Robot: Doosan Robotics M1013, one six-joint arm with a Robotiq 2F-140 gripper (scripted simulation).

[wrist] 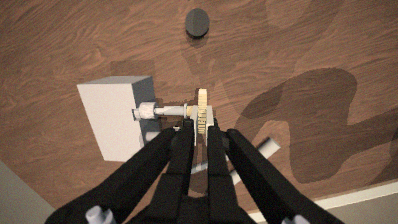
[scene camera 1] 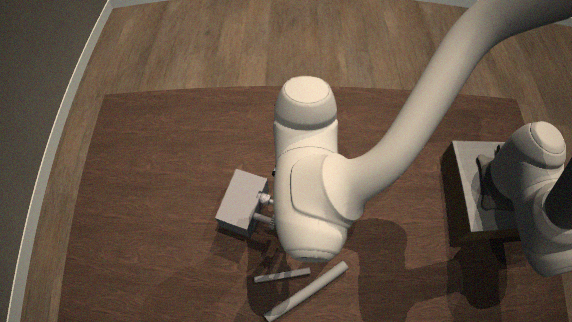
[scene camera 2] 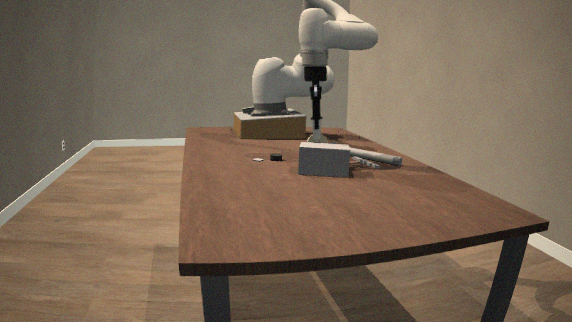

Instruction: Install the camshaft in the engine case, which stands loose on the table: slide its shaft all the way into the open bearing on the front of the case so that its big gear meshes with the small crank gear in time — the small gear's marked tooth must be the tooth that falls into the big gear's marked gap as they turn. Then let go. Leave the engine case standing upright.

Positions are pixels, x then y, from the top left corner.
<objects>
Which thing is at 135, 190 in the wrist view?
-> My gripper.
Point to a grey engine case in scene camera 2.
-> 322, 159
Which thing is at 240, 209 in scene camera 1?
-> A grey engine case.
</objects>
